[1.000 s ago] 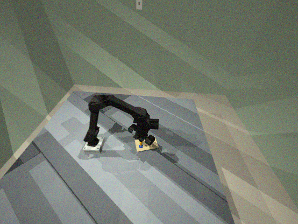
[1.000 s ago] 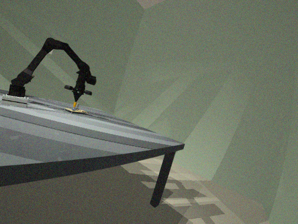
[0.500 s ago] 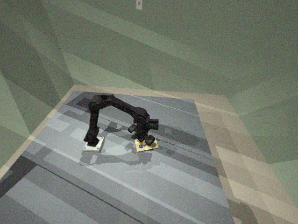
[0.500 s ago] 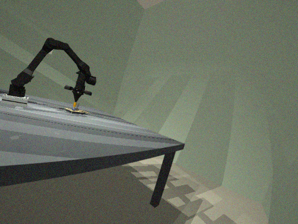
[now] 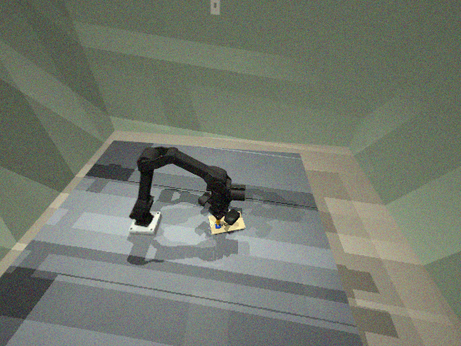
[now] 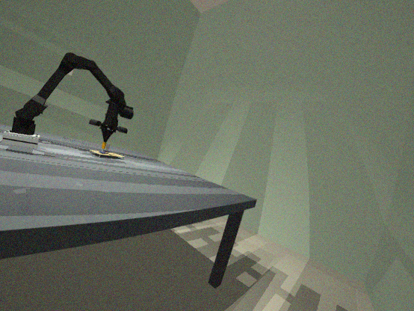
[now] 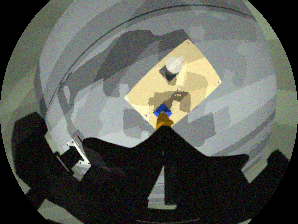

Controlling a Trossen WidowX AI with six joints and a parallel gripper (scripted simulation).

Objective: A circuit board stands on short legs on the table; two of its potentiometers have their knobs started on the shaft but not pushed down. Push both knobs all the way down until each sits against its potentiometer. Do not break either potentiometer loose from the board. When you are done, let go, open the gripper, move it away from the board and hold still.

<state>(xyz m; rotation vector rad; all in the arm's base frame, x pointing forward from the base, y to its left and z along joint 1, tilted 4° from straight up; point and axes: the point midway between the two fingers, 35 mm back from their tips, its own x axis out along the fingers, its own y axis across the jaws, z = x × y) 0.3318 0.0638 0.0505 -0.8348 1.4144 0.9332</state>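
The orange knob lies 1 cm below my gripper tip. The rest, counted from my gripper tip: grey knob 6 cm to the left, 3 cm ahead, 2 cm below.
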